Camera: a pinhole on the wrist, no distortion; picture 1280 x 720 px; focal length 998.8 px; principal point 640.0 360.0 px. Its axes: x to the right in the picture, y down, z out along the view. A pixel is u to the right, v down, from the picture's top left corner.
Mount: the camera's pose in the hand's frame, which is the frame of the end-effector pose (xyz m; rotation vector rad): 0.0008 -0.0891 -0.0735 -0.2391 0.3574 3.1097
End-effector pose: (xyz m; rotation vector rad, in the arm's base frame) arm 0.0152 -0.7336 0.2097 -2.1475 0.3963 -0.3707
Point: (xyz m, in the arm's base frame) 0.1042 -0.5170 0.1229
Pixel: 548 499
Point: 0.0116 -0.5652 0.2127
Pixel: 860 616
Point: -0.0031 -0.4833 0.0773
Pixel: 885 399
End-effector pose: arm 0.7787 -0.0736 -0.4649 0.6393 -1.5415 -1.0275
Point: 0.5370 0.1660 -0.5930
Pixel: 1012 434
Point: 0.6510 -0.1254 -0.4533
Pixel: 45 266
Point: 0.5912 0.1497 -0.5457
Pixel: 1018 295
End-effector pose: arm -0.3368 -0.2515 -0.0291 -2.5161 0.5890 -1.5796
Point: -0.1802 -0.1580 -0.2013
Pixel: 907 542
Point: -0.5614 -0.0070 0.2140
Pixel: behind the camera
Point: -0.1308 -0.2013 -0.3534
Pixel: 987 386
